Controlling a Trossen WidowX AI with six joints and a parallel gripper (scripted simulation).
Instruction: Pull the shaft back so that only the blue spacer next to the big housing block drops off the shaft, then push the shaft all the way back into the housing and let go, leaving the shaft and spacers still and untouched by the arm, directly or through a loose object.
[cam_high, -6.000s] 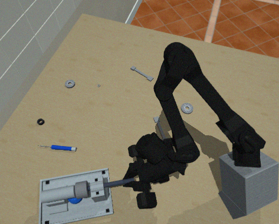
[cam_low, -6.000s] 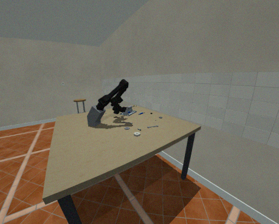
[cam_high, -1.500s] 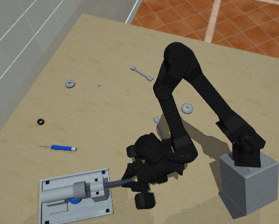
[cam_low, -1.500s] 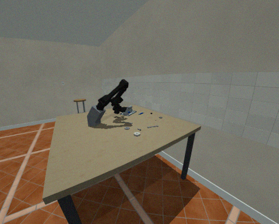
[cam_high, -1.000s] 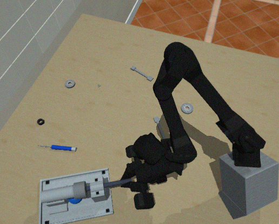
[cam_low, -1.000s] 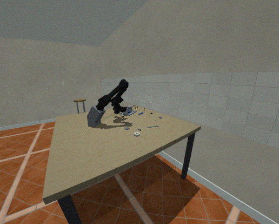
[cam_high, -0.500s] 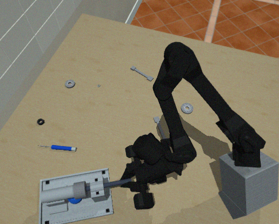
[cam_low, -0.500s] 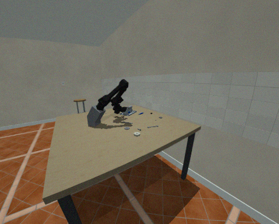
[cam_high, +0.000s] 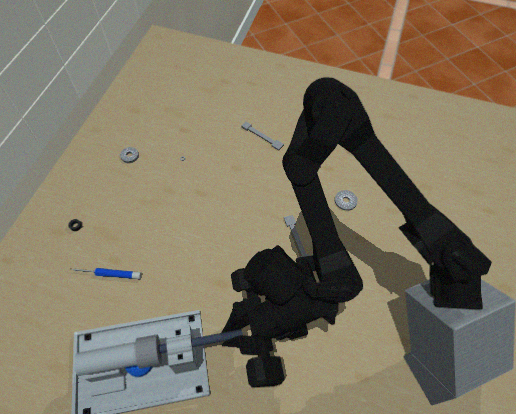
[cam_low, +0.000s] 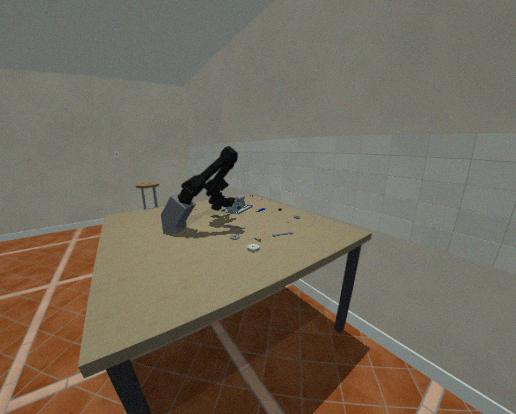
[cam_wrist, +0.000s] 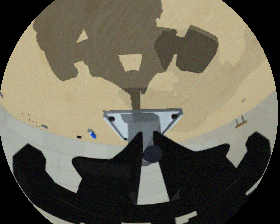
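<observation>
Right now my hand is 70 mm short of the dark shaft and 30 mm to the right of it. Round my hand: grey spacer 130 mm ahead, 50 mm to the left; blue spacer 160 mm ahead, 60 mm to the left, 70 mm below.
</observation>
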